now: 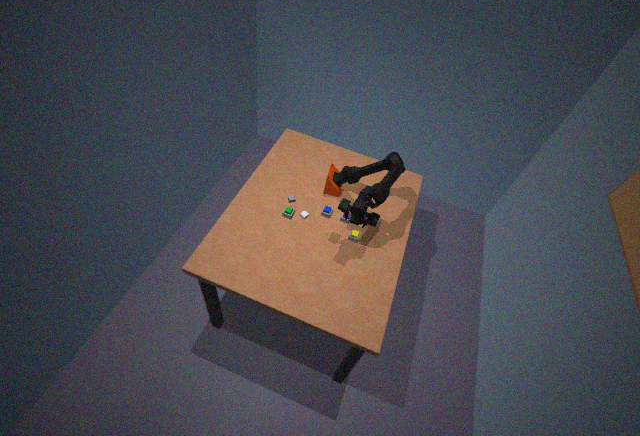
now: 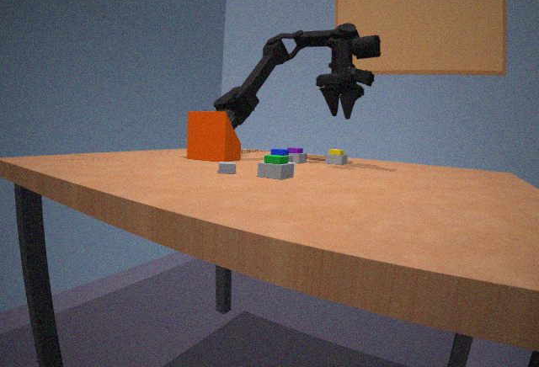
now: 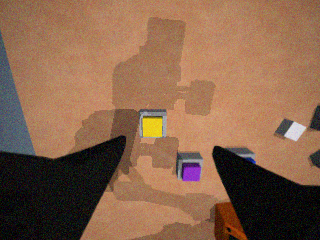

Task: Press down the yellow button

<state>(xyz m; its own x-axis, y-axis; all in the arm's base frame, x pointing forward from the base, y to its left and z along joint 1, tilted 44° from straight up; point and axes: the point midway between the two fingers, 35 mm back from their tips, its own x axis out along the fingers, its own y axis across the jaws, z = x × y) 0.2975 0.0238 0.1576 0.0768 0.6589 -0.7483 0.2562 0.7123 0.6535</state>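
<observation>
My gripper tip is now 90 mm above the yellow button, 20 mm to the right of it and 10 mm past it. From my gripper tip the other things lie so: purple button 110 mm behind, 90 mm below, 30 mm to the right; blue button 140 mm to the right, 120 mm behind, 90 mm below; white block 250 mm to the right, 120 mm below, 70 mm behind.
</observation>
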